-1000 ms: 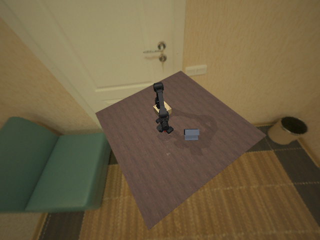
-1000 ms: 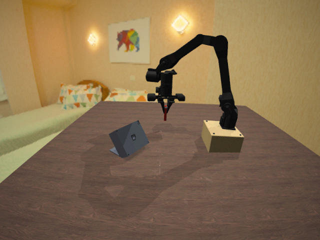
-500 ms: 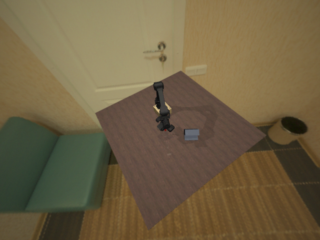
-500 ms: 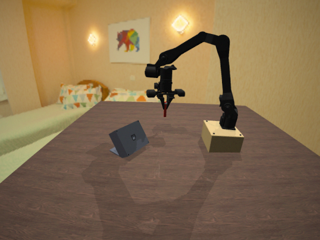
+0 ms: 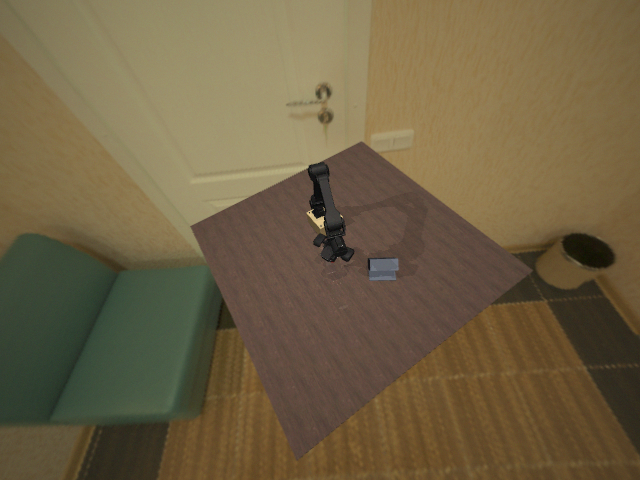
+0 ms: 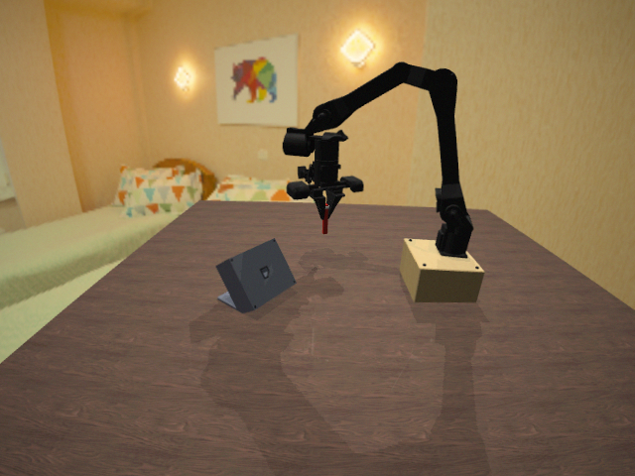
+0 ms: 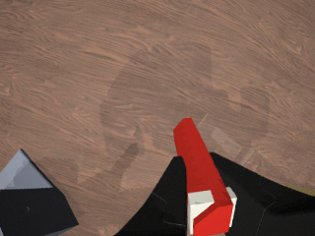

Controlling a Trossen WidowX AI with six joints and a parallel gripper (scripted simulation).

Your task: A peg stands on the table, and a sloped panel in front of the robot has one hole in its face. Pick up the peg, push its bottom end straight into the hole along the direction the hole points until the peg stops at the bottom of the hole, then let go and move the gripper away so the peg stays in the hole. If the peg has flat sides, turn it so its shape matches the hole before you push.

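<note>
Right now my gripper tip is 20 cm to the right of the grey sloped panel, 12 cm short of it and 6 cm above it. Also, from my gripper tip: red square-sided peg: 2 cm above.
</note>
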